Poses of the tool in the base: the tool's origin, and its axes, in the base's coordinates. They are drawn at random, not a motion.
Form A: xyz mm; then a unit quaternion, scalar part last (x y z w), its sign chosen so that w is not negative.
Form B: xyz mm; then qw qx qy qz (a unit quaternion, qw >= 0). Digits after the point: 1 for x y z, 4 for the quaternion.
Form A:
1: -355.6 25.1 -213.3 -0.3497 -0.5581 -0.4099 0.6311
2: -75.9 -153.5 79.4 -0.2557 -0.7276 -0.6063 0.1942
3: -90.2 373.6 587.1 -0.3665 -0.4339 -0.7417 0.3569
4: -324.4 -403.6 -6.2 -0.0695 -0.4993 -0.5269 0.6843
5: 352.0 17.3 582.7 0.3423 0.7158 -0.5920 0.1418
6: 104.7 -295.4 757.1 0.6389 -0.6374 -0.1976 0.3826
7: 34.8 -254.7 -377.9 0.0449 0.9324 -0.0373 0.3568
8: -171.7 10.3 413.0 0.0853 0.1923 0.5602 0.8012
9: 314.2 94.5 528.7 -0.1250 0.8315 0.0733 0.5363
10: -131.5 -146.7 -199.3 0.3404 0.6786 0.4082 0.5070
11: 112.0 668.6 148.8 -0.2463 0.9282 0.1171 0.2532
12: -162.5 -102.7 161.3 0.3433 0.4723 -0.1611 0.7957
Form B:
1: -355.6 25.1 -213.3 0.6311 -0.3497 -0.5581 -0.4099
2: -75.9 -153.5 79.4 0.1942 -0.2557 -0.7276 -0.6063
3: -90.2 373.6 587.1 0.3569 -0.3665 -0.4339 -0.7417
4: -324.4 -403.6 -6.2 0.6843 -0.0695 -0.4993 -0.5269
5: 352.0 17.3 582.7 0.1418 0.3423 0.7158 -0.5920
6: 104.7 -295.4 757.1 0.3826 0.6389 -0.6374 -0.1976
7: 34.8 -254.7 -377.9 0.3568 0.0449 0.9324 -0.0373
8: -171.7 10.3 413.0 0.8012 0.0853 0.1923 0.5602
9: 314.2 94.5 528.7 0.5363 -0.1250 0.8315 0.0733
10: -131.5 -146.7 -199.3 0.5070 0.3404 0.6786 0.4082
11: 112.0 668.6 148.8 0.2532 -0.2463 0.9282 0.1171
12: -162.5 -102.7 161.3 0.7957 0.3433 0.4723 -0.1611
